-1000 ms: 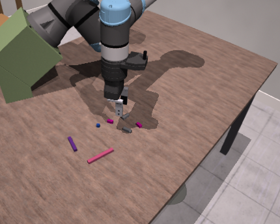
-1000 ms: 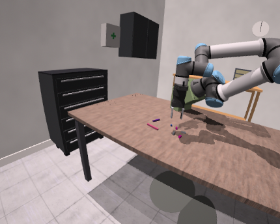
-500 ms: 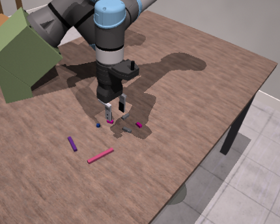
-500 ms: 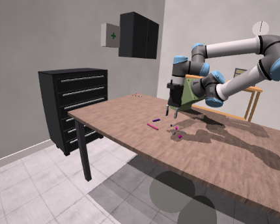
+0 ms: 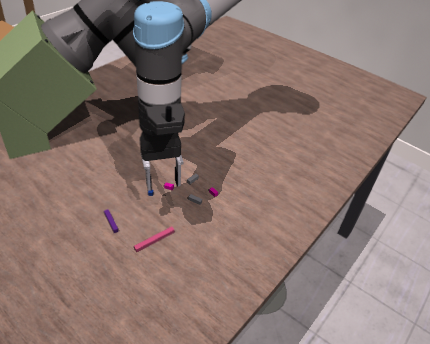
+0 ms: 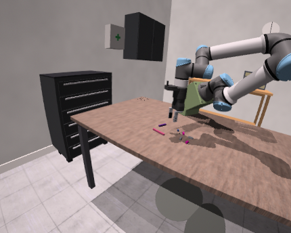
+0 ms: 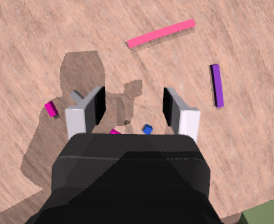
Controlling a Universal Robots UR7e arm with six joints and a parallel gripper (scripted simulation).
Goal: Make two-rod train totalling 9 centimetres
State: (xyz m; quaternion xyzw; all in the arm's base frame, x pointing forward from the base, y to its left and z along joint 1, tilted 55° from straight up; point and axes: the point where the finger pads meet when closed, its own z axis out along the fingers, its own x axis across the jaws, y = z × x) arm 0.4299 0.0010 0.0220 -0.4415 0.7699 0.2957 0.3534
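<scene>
Right now my hand is 10 cm to the left of the purple rod, 10 cm above it and 4 cm past it. Also, from my hand: blue rod: 10 cm below, 7 cm behind, 1 cm to the left; pink rod: 10 cm below, 5 cm to the right, 5 cm ahead.
</scene>
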